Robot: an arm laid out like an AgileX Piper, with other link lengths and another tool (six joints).
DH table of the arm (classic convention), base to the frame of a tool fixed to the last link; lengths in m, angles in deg. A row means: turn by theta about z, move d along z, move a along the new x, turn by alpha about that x. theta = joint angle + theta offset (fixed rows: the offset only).
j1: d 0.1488, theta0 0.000, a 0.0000, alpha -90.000
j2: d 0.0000, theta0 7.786, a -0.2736, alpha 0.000
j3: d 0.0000, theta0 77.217, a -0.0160, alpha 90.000
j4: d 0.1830, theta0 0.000, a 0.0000, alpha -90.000
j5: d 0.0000, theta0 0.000, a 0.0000, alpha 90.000
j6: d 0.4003, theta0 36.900, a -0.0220, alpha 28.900
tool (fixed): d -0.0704, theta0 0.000, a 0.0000, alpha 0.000
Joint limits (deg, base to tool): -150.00..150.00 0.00..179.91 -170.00..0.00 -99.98..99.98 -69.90..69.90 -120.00..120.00
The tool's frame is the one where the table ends.
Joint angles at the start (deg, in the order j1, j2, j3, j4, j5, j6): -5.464 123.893 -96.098 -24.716 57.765 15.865
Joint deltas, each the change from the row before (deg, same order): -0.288 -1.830 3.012 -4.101 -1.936 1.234; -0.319 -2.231 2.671 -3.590 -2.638 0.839; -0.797 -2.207 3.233 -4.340 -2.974 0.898; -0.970 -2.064 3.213 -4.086 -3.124 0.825; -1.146 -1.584 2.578 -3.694 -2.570 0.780; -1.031 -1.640 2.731 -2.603 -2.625 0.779; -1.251 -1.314 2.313 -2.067 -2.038 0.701; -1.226 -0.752 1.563 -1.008 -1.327 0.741; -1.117 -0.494 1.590 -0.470 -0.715 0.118; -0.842 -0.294 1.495 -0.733 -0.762 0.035; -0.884 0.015 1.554 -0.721 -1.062 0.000; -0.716 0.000 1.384 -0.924 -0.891 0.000
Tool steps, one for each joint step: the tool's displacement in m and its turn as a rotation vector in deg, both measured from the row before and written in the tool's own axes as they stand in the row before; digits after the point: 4 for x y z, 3 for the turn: -0.0133 -0.0139 0.0034 1.282 -3.205 0.402; -0.0171 -0.0100 -0.0036 -0.068 -3.646 0.701; -0.0170 -0.0126 0.0011 0.382 -3.884 0.347; -0.0145 -0.0108 0.0015 0.120 -3.583 0.123; -0.0119 -0.0102 0.0036 0.308 -2.921 0.040; -0.0063 -0.0070 0.0014 -0.309 -1.977 0.103; -0.0032 -0.0079 0.0040 0.017 -1.157 0.169; 0.0002 -0.0066 0.0054 0.160 0.008 0.543; 0.0060 -0.0065 0.0070 0.495 0.535 -0.232; 0.0060 -0.0041 0.0057 0.365 0.168 -0.648; 0.0079 -0.0017 0.0062 0.176 0.269 -0.890; 0.0066 -0.0016 0.0052 0.204 0.005 -0.973
